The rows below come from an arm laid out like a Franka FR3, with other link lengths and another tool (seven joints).
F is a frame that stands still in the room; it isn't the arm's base.
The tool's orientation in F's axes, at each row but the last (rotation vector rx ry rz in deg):
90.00, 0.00, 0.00
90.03, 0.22, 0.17
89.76, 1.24, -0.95
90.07, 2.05, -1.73
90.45, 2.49, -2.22
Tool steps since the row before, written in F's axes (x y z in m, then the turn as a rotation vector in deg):
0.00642, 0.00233, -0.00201, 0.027, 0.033, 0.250
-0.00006, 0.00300, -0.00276, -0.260, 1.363, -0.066
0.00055, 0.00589, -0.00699, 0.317, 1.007, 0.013
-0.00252, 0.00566, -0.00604, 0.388, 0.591, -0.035
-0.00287, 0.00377, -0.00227, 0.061, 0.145, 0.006
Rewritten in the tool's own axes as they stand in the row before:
0.00642, -0.00201, -0.00233, 0.027, 0.250, -0.033
-0.00005, -0.00276, -0.00300, -0.254, -0.067, -1.364
0.00074, -0.00695, -0.00592, 0.320, 0.025, -1.006
-0.00224, -0.00615, -0.00566, 0.391, -0.020, -0.590
-0.00274, -0.00245, -0.00376, 0.061, 0.008, -0.145

